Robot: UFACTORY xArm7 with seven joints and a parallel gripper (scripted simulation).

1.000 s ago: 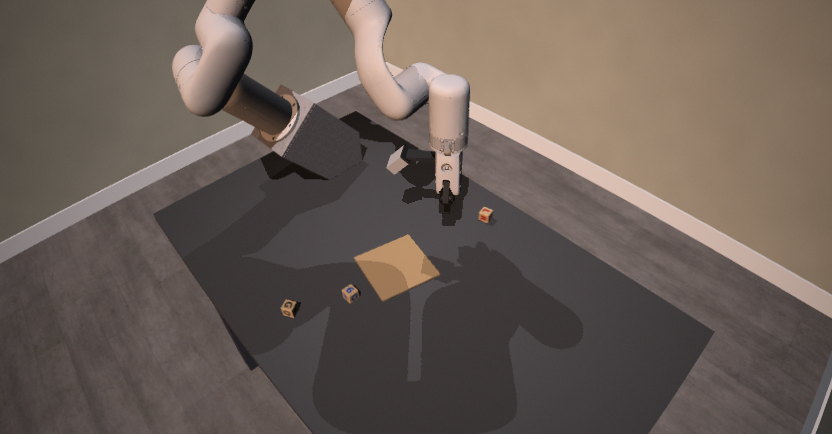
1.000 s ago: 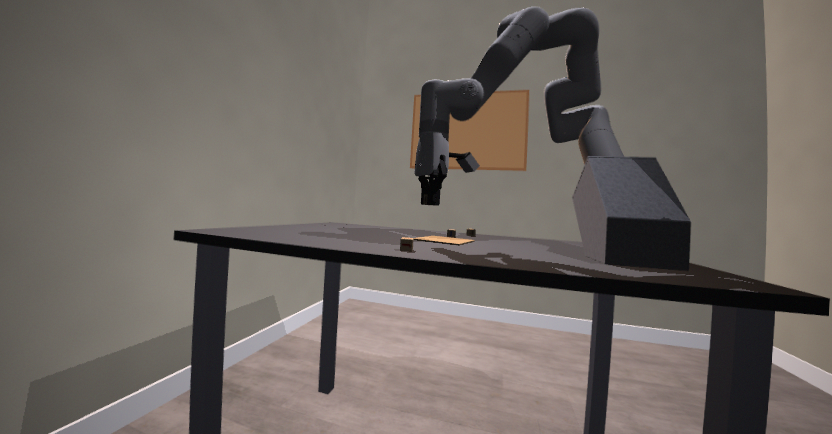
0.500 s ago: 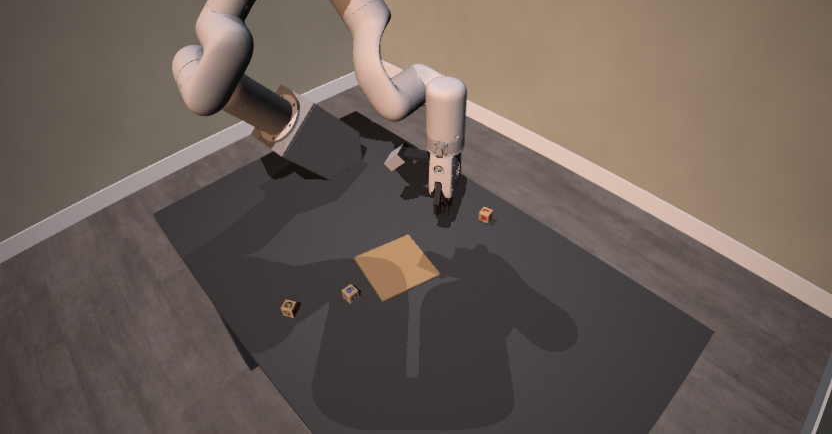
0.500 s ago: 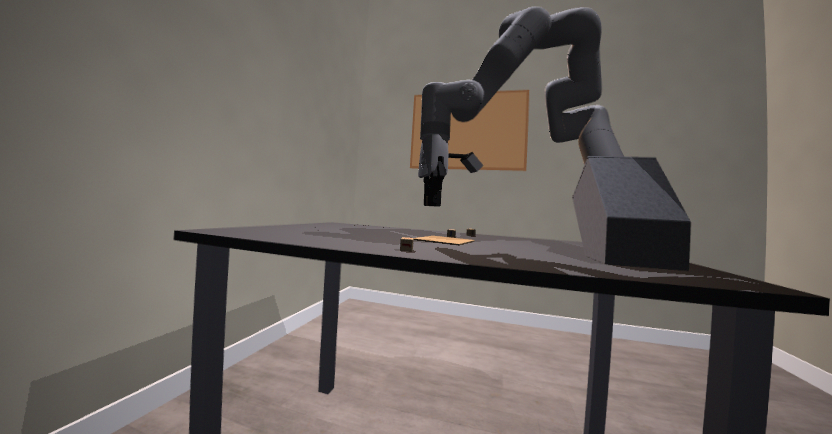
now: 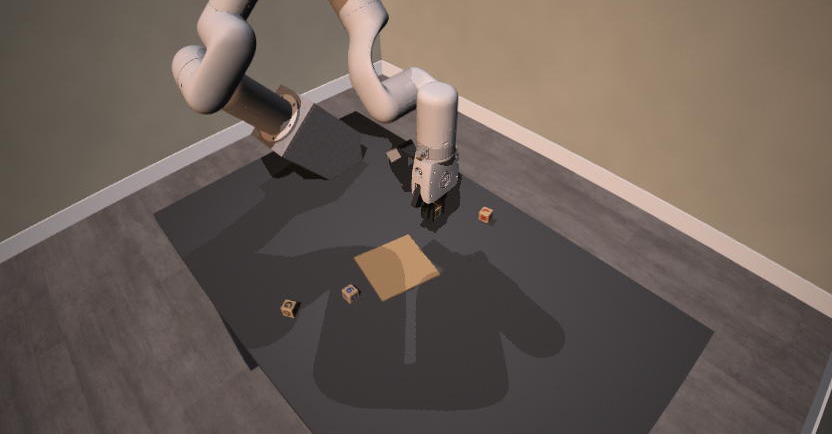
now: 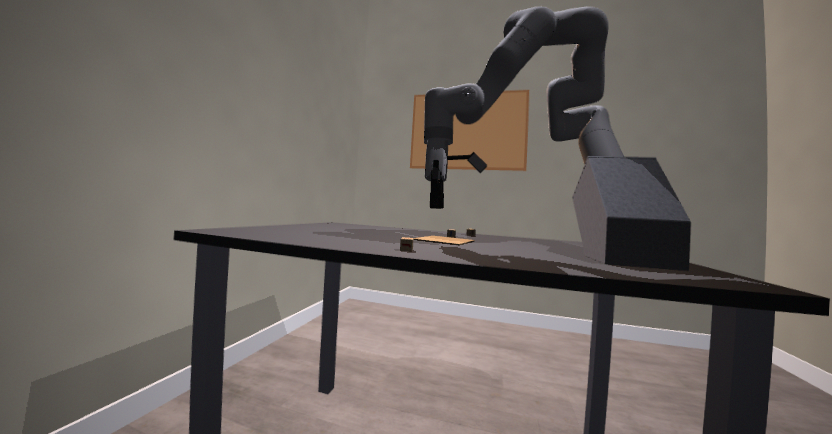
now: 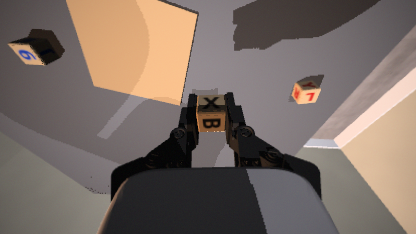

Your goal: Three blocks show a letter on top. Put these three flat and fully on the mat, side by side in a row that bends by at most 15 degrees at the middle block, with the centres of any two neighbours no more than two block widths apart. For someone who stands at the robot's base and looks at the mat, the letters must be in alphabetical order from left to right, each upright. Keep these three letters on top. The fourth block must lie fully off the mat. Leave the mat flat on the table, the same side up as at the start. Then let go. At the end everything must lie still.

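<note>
Now: hand 11 cm above the tan mat, 10 cm to the left of it and 1 cm past it.
</note>
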